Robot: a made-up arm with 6 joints. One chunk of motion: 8 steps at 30 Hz.
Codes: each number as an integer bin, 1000 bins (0 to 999) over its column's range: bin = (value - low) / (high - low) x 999, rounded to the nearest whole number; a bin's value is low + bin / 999 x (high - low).
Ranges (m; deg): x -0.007..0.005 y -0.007..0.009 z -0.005..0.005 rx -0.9..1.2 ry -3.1..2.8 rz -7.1..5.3
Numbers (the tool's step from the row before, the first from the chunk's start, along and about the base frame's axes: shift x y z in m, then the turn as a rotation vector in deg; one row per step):
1: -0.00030 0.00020 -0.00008 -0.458 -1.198 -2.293
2: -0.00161 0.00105 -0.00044 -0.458 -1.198 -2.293
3: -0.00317 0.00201 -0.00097 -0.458 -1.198 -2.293
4: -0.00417 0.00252 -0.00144 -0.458 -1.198 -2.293
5: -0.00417 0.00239 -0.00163 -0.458 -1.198 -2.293
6: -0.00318 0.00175 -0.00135 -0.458 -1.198 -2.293
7: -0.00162 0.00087 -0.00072 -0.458 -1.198 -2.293
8: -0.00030 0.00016 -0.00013 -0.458 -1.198 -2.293
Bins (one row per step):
1: 558 450 492 210 322 387
2: 449 503 456 210 322 387
3: 319 563 403 210 322 387
4: 236 594 356 210 322 387
5: 236 586 337 210 322 387
6: 318 546 365 210 322 387
7: 448 491 428 210 322 387
8: 558 447 487 210 322 387

